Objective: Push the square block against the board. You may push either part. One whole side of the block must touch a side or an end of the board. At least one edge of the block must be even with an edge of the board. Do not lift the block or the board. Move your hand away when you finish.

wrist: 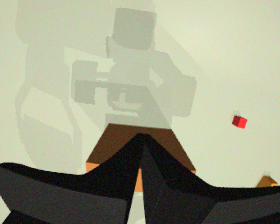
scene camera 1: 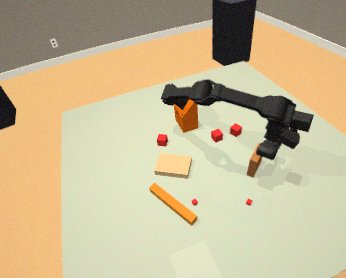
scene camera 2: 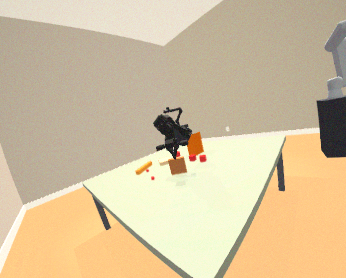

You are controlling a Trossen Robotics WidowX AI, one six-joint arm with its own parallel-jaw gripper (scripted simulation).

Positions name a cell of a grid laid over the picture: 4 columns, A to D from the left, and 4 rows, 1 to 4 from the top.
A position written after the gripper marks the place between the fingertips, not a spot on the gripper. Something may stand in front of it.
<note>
The gripper (scene camera 1: D3) is shut and holds nothing. Further things: a brown slab (wrist: B3).
The gripper also shows in the wrist view (wrist: C3).
</note>
